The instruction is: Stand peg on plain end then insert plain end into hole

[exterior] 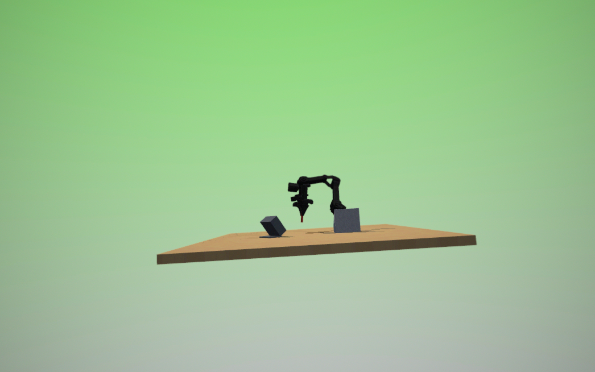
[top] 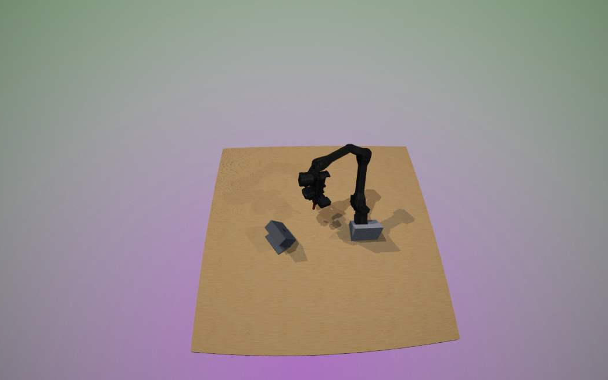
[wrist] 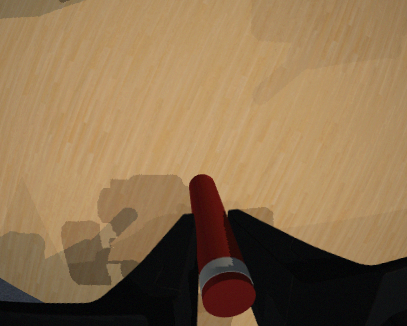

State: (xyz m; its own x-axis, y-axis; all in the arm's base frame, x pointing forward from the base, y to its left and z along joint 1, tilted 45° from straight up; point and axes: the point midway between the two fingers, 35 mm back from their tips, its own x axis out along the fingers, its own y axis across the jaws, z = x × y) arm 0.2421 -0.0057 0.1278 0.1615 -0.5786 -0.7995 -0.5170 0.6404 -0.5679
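My gripper tip is now 170 mm short of the grey sloped panel, 160 mm to the right of it and 50 mm above it. From my gripper tip the other things lie so: red peg 20 mm above.
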